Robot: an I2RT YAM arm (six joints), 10 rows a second.
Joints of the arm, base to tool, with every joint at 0 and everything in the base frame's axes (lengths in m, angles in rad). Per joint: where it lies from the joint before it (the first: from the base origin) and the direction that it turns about. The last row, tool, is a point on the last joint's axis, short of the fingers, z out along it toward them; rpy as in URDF.
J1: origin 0 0 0.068 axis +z
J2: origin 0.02 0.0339 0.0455 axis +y
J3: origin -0.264 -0.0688 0 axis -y
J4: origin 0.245 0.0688 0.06 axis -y
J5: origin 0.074 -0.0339 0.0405 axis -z
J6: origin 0.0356 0 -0.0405 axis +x
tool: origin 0 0 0 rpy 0 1.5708 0
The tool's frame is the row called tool.
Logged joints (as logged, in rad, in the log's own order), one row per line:
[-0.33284 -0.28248 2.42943 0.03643 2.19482 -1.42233]
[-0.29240 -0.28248 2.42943 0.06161 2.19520 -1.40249]
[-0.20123 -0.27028 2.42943 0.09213 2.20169 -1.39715]
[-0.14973 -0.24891 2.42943 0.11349 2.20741 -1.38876]
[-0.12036 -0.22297 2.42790 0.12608 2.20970 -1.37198]
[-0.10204 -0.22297 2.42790 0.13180 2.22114 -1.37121]
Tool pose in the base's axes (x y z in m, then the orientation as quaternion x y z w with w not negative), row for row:
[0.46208 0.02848 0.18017 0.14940 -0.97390 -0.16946 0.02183]
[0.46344 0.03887 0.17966 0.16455 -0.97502 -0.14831 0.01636]
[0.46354 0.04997 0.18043 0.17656 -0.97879 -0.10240 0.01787]
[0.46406 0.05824 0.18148 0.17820 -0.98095 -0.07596 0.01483]
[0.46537 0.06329 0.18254 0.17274 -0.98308 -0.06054 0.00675]
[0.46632 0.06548 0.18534 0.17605 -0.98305 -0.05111 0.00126]
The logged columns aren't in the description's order. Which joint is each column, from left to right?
Columns, left to right: J5, J6, J2, J1, J3, J4.
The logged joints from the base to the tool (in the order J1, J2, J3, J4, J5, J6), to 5 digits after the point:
[0.03643 2.42943 2.19482 -1.42233 -0.33284 -0.28248]
[0.06161 2.42943 2.19520 -1.40249 -0.29240 -0.28248]
[0.09213 2.42943 2.20169 -1.39715 -0.20123 -0.27028]
[0.11349 2.42943 2.20741 -1.38876 -0.14973 -0.24891]
[0.12608 2.42790 2.20970 -1.37198 -0.12036 -0.22297]
[0.13180 2.42790 2.22114 -1.37121 -0.10204 -0.22297]

